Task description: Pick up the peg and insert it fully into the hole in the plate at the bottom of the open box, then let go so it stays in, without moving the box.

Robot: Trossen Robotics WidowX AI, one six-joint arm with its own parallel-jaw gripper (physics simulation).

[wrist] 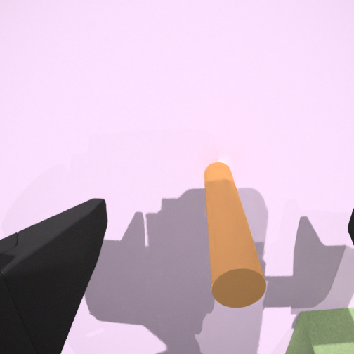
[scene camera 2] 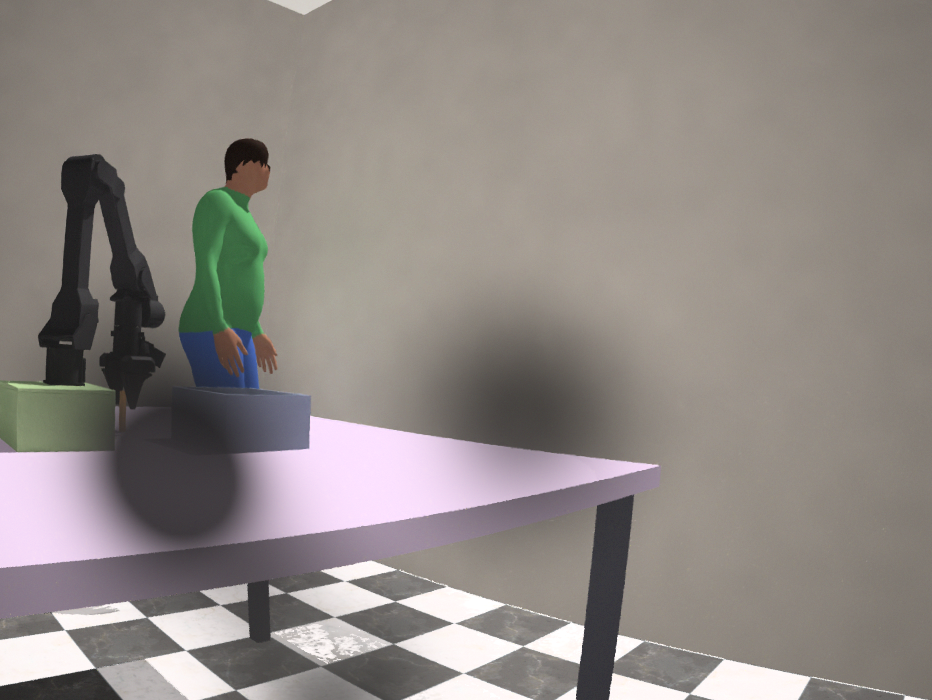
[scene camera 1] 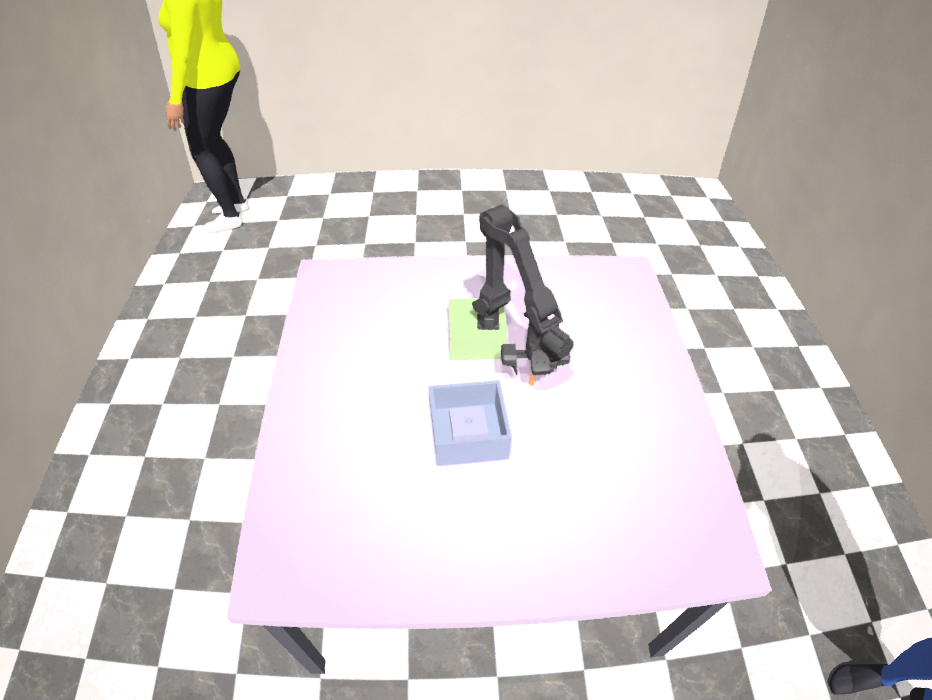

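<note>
The orange peg stands upright on the table, to the right of the box in scene camera 1. My gripper is open and points down over the peg. In the wrist view the peg shows between the two spread fingers, with its top end toward the camera. The blue-grey open box stands on the table. A pale plate with a small central hole lies at its bottom. The plate is hidden by the box walls in scene camera 2.
A green block stands under the arm's base, behind the box in scene camera 1. The pink table bears them. People stand on the floor away from the table. Dark blurred spots cover parts of scene camera 2.
</note>
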